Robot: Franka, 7 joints.
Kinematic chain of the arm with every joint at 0, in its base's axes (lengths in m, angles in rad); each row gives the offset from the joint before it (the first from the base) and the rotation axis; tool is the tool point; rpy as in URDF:
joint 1: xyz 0 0 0.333 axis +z
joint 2: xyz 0 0 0 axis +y
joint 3: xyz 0 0 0.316 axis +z
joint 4: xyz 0.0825 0 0 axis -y
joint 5: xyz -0.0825 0 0.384 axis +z
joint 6: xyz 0 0 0 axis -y
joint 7: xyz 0.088 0 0 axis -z
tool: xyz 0 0 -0.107 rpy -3.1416 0 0
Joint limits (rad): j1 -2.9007..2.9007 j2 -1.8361..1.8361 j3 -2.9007..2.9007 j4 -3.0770..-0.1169 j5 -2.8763..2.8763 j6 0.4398..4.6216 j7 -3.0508..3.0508
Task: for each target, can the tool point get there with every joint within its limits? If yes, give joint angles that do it. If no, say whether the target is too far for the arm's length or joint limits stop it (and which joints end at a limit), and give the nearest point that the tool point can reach.
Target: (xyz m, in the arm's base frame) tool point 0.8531 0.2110 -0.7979
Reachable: no: too far | nearest point 0.5452 0.1348 -0.2821 | short by 0.606 m
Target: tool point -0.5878 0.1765 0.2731
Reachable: yes | joints -1.2765 -0.6980 -2.1055 -2.0090 2.3277 2.4164 -0.3106
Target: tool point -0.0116 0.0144 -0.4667
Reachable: no: joint limits stop it (at a limit: joint 2) | nearest point -0.0498 0.0618 -0.3201 | short by 0.159 m
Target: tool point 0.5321 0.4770 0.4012
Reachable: yes | joints -2.0628 -1.2087 2.3476 -0.4458 -0.3438 0.9654 1.0365
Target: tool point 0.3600 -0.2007 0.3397
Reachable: yes | joints 1.4765 0.4669 -2.1792 -2.6488 -1.4438 3.1828 -2.2913
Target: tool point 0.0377 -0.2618 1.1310
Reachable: yes | joints -2.1841 0.5626 2.3405 -0.6566 1.8293 1.9682 1.6143
